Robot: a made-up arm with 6 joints. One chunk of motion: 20 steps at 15 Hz.
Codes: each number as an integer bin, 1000 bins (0 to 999) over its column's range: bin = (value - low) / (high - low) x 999, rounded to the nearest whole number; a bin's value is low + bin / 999 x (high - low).
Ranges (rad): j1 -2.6..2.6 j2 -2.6..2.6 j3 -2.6..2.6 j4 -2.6..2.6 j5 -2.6..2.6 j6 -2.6..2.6
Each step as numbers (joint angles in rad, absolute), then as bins.
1 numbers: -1.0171 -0.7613 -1.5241 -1.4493 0.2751 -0.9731
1 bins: 304 353 207 221 552 313
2 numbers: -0.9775 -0.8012 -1.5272 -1.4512 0.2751 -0.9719
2 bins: 312 346 206 221 552 313
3 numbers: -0.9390 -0.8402 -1.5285 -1.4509 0.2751 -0.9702
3 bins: 319 338 206 221 552 313
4 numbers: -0.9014 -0.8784 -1.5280 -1.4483 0.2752 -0.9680
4 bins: 326 331 206 221 552 314
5 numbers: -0.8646 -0.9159 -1.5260 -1.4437 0.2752 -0.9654
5 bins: 333 324 206 222 552 314
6 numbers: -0.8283 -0.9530 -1.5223 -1.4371 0.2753 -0.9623
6 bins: 340 316 207 223 552 315
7 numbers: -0.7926 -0.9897 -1.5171 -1.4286 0.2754 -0.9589
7 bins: 347 309 208 225 552 315
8 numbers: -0.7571 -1.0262 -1.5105 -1.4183 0.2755 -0.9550
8 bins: 354 302 209 227 552 316
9 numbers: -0.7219 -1.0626 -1.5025 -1.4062 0.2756 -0.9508
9 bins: 361 295 211 229 552 317
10 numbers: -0.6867 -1.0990 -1.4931 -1.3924 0.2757 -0.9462
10 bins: 368 288 213 232 552 318
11 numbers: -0.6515 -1.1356 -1.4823 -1.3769 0.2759 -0.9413
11 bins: 374 281 215 235 553 319
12 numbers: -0.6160 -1.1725 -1.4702 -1.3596 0.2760 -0.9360
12 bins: 381 274 217 238 553 320
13 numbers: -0.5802 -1.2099 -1.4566 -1.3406 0.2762 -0.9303
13 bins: 388 267 220 242 553 321
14 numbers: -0.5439 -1.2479 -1.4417 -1.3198 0.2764 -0.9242
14 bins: 395 260 223 246 553 322
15 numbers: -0.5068 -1.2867 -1.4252 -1.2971 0.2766 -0.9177
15 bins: 402 252 226 250 553 323
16 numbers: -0.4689 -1.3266 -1.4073 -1.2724 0.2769 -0.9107
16 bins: 409 245 229 255 553 325
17 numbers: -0.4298 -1.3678 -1.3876 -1.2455 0.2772 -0.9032
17 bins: 417 237 233 260 553 326
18 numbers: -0.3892 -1.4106 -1.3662 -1.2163 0.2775 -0.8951
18 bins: 425 229 237 266 553 328
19 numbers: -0.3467 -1.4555 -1.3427 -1.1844 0.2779 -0.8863
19 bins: 433 220 242 272 553 329
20 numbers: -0.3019 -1.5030 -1.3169 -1.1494 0.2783 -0.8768
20 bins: 442 211 247 279 553 331
